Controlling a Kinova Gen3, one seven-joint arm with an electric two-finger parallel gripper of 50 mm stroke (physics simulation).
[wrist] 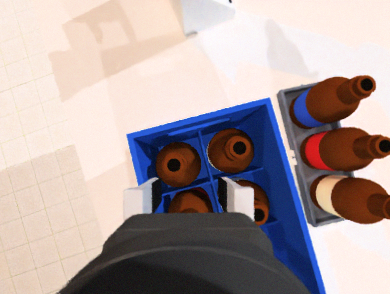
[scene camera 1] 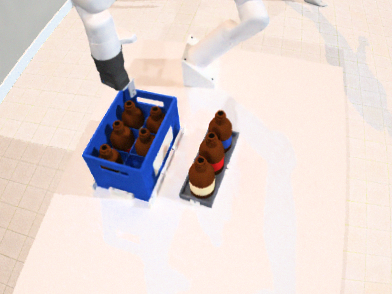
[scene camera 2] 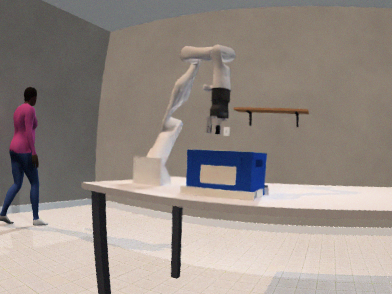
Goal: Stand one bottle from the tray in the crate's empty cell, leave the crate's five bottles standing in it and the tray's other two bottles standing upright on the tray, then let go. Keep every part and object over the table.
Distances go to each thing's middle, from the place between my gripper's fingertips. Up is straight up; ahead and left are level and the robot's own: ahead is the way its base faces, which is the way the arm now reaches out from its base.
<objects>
I see the blue-labelled bottle [wrist: 336, 98] 270 mm to the left of my hand, 160 mm below it and 30 mm behind it.
</objects>
